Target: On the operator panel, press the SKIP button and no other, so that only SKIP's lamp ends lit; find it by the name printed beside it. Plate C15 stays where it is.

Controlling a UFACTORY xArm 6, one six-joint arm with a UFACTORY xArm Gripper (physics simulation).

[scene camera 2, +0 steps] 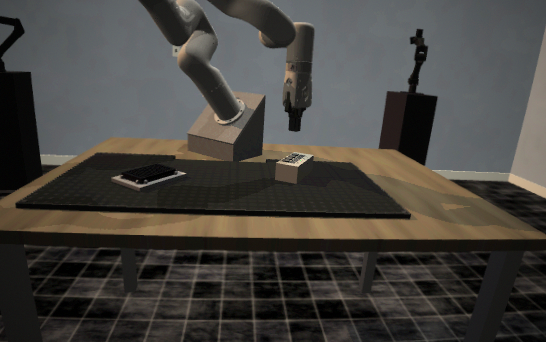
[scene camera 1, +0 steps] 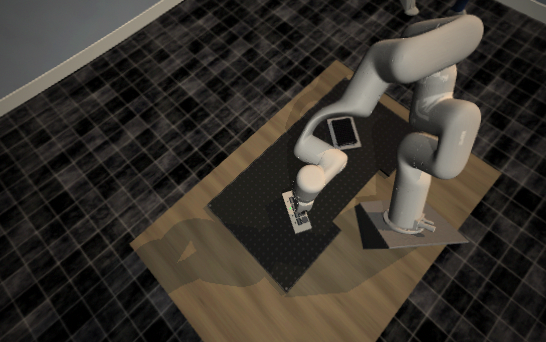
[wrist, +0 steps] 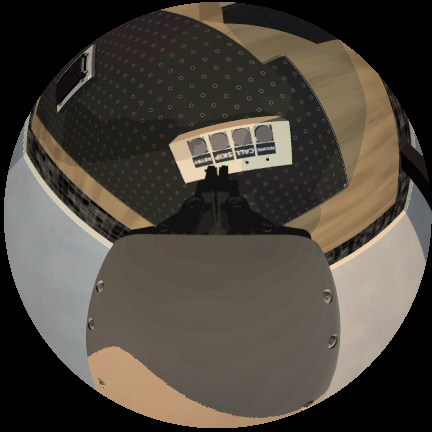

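Pixels of known places: gripper, fingertip midpoint: [scene camera 2: 294, 130] [wrist: 218, 180]; arm's base, origin of the base link: [scene camera 2: 230, 112] [scene camera 1: 402, 221].
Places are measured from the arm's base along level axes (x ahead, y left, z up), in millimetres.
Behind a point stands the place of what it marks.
Observation:
The operator panel [scene camera 1: 301, 228] {x 267, y 215, z -94 mm} [scene camera 2: 286, 173] {x 389, y 120, z -120 mm} [wrist: 281, 145] {x 269, y 211, z -94 mm} is a pale box on the black mat. In the wrist view, its round buttons are RETRY [wrist: 198, 146] {x 346, y 129, z -90 mm}, SKIP [wrist: 219, 141] {x 323, y 146, z -91 mm}, CALL [wrist: 241, 136] {x 299, y 162, z -90 mm} and RESUME [wrist: 263, 133] {x 276, y 180, z -91 mm}, with dark name labels beside them. A small green lamp [wrist: 226, 165] [scene camera 1: 291, 209] {x 341, y 177, z -93 mm} is lit by the SKIP label. The CALL and RESUME lamps are dark; RETRY's is hidden. My gripper [scene camera 2: 294, 130] {x 329, y 153, z -5 mm} [wrist: 218, 180] {x 329, y 153, z -5 mm} is shut and empty, apart from the panel and above it. A pale plate [scene camera 1: 348, 147] {x 293, y -212, z -135 mm} [scene camera 2: 140, 187] {x 447, y -279, z -135 mm} bears a black block; the name C15 is not readable.
The black mat [scene camera 1: 260, 185] {x 513, y 161, z -146 mm} [scene camera 2: 225, 197] {x 501, y -70, z -146 mm} [wrist: 210, 90] {x 275, y 87, z -146 mm} lies on a wooden table [scene camera 1: 215, 305] {x 372, y 630, z -159 mm} [scene camera 2: 250, 232] {x 671, y -36, z -159 mm}. My arm's sloped base block [scene camera 1: 430, 237] {x -70, y 19, z 58 mm} [scene camera 2: 212, 147] {x 58, y -69, z -122 mm} stands at the table's robot side. A dark pedestal [scene camera 2: 407, 122] with another small arm stands beyond the table.

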